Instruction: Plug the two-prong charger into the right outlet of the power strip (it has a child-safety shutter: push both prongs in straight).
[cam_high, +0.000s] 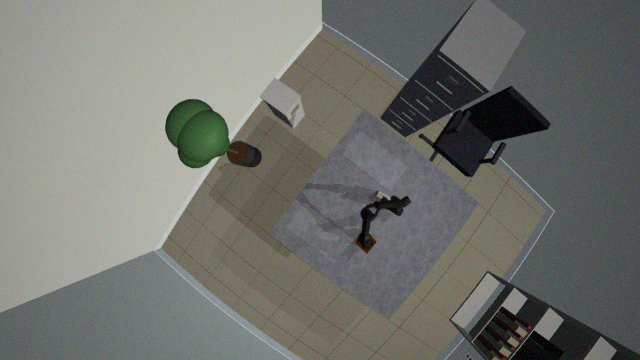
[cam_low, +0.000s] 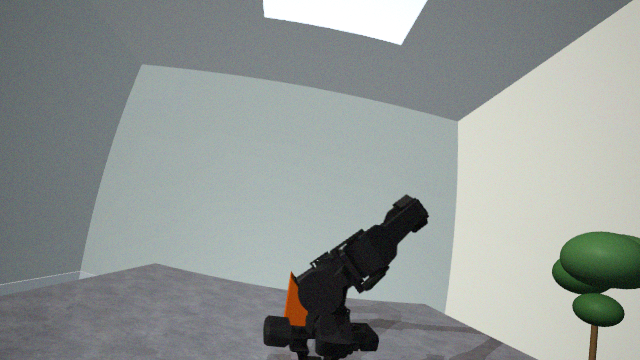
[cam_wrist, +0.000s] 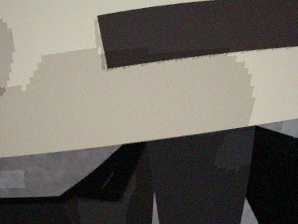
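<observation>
The dark two-prong charger is 2 cm ahead of my gripper tip and 1 cm above it.
</observation>
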